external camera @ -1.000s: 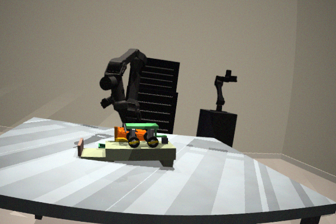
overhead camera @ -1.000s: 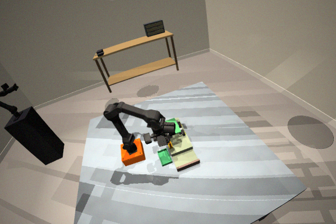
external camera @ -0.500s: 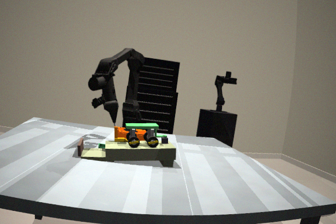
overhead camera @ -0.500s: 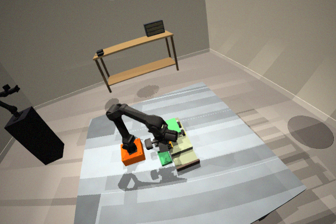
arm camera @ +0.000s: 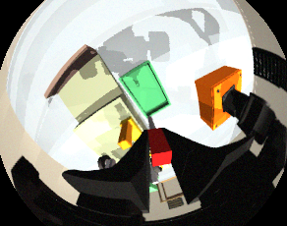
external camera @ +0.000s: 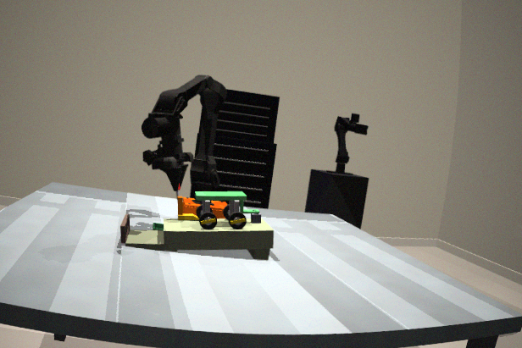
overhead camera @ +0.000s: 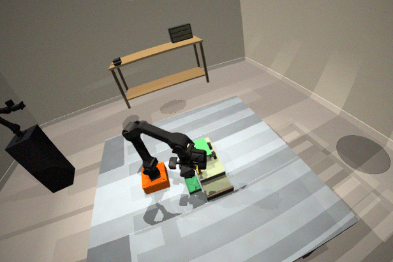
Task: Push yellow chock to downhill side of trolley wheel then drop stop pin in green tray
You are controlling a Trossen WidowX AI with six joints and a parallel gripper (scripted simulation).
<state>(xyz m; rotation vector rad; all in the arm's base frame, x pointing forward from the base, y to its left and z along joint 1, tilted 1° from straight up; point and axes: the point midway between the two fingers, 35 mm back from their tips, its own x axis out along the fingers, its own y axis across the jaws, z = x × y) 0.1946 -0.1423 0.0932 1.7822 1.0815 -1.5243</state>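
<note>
Right now my gripper tip is right at the red-headed stop pin. The rest, counted from my gripper tip: green-topped trolley 12 cm ahead, 10 cm to the left, 2 cm below; then yellow chock 5 cm below, 5 cm ahead, 3 cm to the left; then green tray 14 cm below, 2 cm behind.
</note>
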